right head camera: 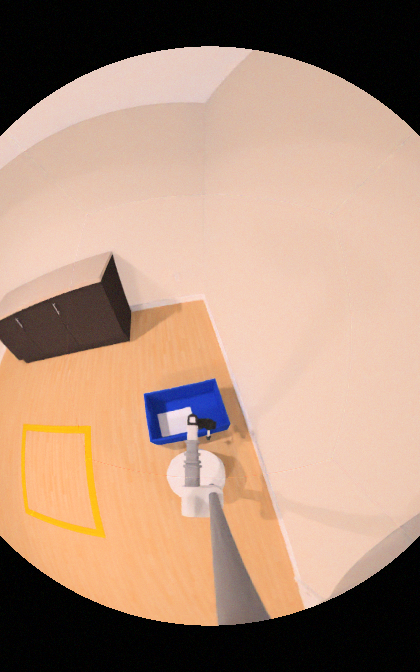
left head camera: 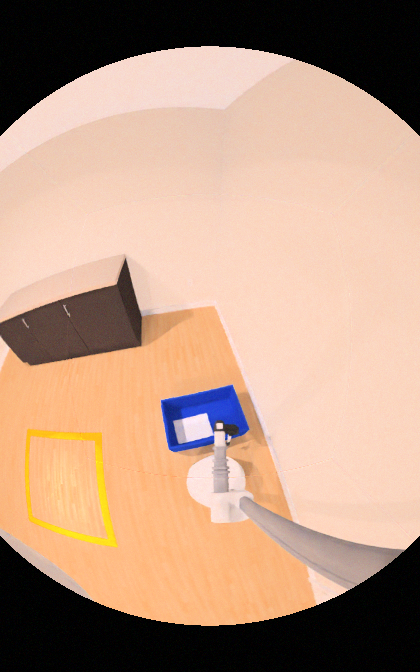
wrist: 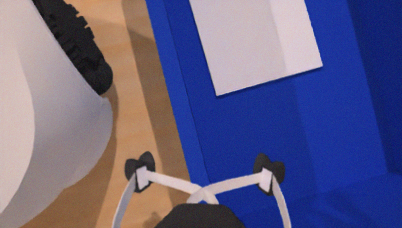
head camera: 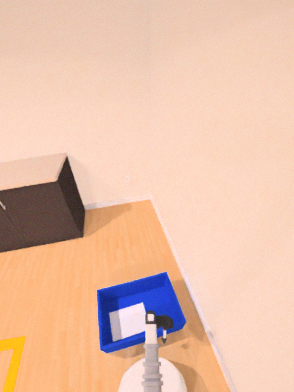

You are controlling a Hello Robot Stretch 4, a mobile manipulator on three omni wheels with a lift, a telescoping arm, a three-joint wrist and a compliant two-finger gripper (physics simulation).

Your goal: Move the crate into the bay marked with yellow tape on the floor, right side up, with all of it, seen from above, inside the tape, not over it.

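Places are measured from the robot's base along level axes (x ahead, y left, z up), in millimetres.
Pixels of known places: gripper, fingertip midpoint: (wrist: 204, 165).
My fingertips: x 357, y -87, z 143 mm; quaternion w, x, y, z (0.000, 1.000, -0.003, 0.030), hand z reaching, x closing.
Note:
Behind a point stands the place of what it marks.
The blue crate (head camera: 132, 288) @(z 83, x 675, y 153 mm) (left head camera: 200, 397) (right head camera: 180, 391) (wrist: 176, 90) @(z 193, x 328, y -6 mm) stands upright on the floor, open side up, near the right wall. A white flat piece (head camera: 131, 320) @(z 0, x 448, y 157 mm) (left head camera: 192, 428) (right head camera: 175, 421) (wrist: 250, 45) @(z 0, x 448, y 100 mm) lies inside it. My gripper (head camera: 165, 334) (left head camera: 230, 436) (right head camera: 208, 434) (wrist: 204, 165) @(z 143, x 357, y -87 mm) is open and empty above the crate's near side. In the wrist view one fingertip shows over the floor outside and the other over the inside, with the rim between them; their height above it is unclear. The yellow tape bay (head camera: 19, 346) @(z -27, x 240, y 1035 mm) (left head camera: 102, 480) (right head camera: 91, 475) lies left of the crate.
My white base (left head camera: 195, 482) (right head camera: 175, 472) (wrist: 55, 120) @(z 164, x 198, y -35 mm) is close to the crate's near side, with a black wheel (wrist: 82, 55) showing. A dark cabinet (head camera: 40, 215) @(z 476, x 1209, y 1087 mm) (left head camera: 107, 317) (right head camera: 80, 325) stands at the back left. The wall and its white baseboard run along the right.

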